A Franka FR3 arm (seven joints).
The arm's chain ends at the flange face. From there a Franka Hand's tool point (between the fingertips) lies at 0.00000 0.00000 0.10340 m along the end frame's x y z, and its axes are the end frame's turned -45 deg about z.
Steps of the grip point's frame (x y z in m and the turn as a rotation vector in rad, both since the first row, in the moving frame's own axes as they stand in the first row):
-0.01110 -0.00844 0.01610 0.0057 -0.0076 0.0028
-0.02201 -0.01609 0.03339 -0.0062 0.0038 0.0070
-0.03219 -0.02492 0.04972 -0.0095 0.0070 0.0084
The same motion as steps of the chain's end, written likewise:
-0.01284 0.00174 0.01610 -0.0013 -0.0094 0.0028
-0.02767 0.00401 0.03339 -0.0017 0.0071 0.0070
-0.04159 0.00495 0.04973 -0.0018 0.0117 0.0084

